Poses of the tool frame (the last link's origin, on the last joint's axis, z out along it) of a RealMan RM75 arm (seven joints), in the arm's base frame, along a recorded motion.
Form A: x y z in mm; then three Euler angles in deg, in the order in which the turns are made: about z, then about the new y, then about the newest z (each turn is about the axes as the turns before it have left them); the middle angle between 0 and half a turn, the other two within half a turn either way.
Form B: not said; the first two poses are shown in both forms.
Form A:
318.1 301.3 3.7 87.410 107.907 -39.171
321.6 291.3 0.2 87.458 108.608 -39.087
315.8 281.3 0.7 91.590 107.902 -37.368
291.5 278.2 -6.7 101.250 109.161 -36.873
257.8 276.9 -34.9 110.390 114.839 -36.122
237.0 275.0 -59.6 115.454 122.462 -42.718
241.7 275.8 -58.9 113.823 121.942 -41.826
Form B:
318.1 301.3 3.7 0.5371 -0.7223 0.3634 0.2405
321.6 291.3 0.2 0.5323 -0.7254 0.3653 0.2390
315.8 281.3 0.7 0.5238 -0.7296 0.3483 0.2682
291.5 278.2 -6.7 0.4905 -0.7611 0.2912 0.3087
257.8 276.9 -34.9 0.4293 -0.8069 0.2428 0.3251
237.0 275.0 -59.6 0.3875 -0.8607 0.1660 0.2854
241.7 275.8 -58.9 0.3926 -0.8547 0.1844 0.2852

